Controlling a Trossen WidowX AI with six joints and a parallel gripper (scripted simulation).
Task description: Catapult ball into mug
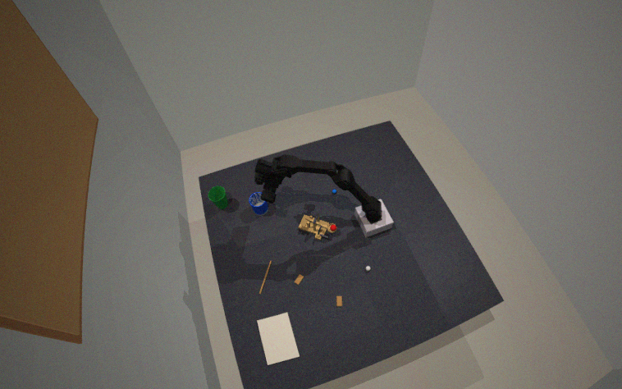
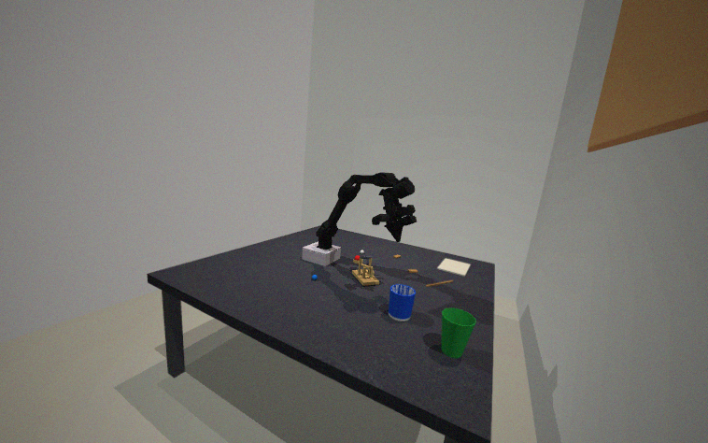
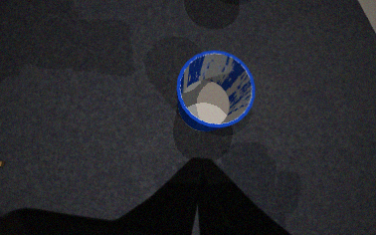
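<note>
Right now my gripper tip is 25 cm past the red ball, 22 cm to the right of it and 19 cm above it. Also, from my gripper tip: green cup (25 cm ahead, 18 cm to the right, 22 cm below); then wooden catapult (19 cm behind, 19 cm to the left, 20 cm below); then blue mug (6 cm ahead, 7 cm to the right, 22 cm below).
</note>
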